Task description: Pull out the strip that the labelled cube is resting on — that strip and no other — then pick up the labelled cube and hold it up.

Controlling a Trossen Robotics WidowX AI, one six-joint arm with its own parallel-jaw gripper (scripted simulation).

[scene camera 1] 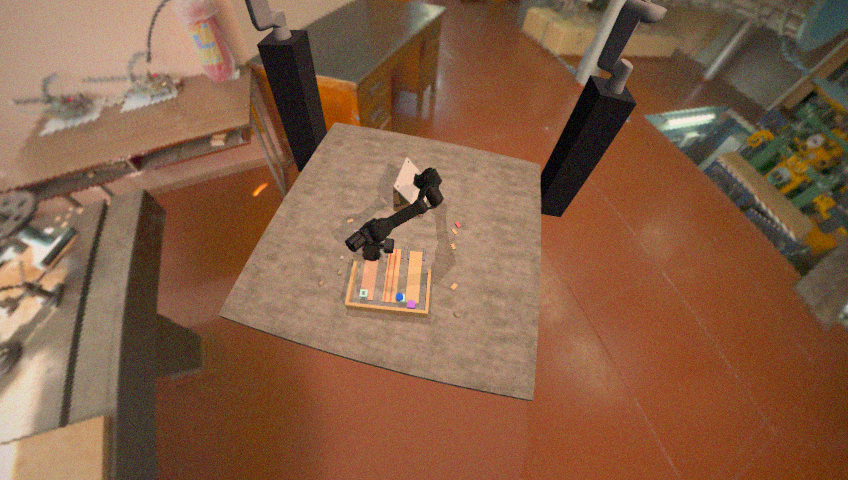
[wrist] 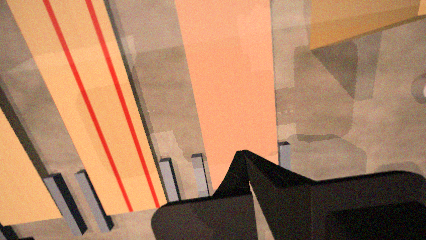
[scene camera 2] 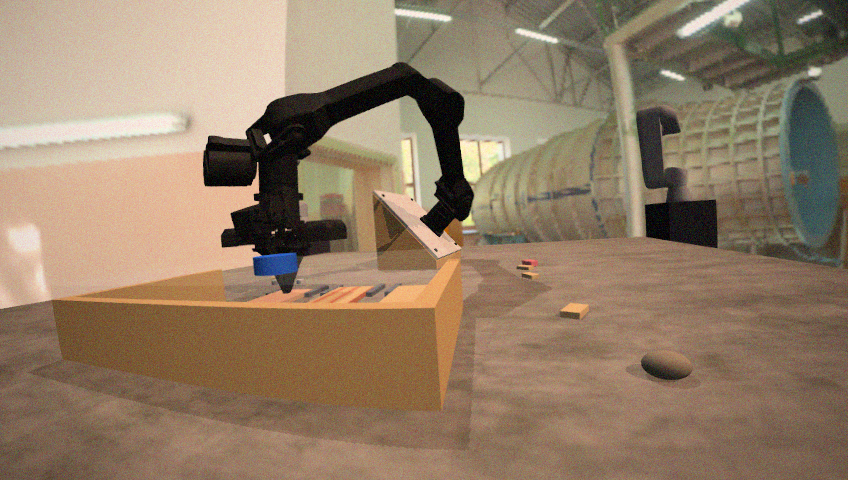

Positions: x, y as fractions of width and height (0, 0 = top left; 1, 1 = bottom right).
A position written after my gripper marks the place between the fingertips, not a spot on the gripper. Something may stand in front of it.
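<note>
You'd see my gripper (wrist: 0.57, 0.65) here, and there's a pebble (scene camera 2: 0.79, 0.76) as well.
</note>
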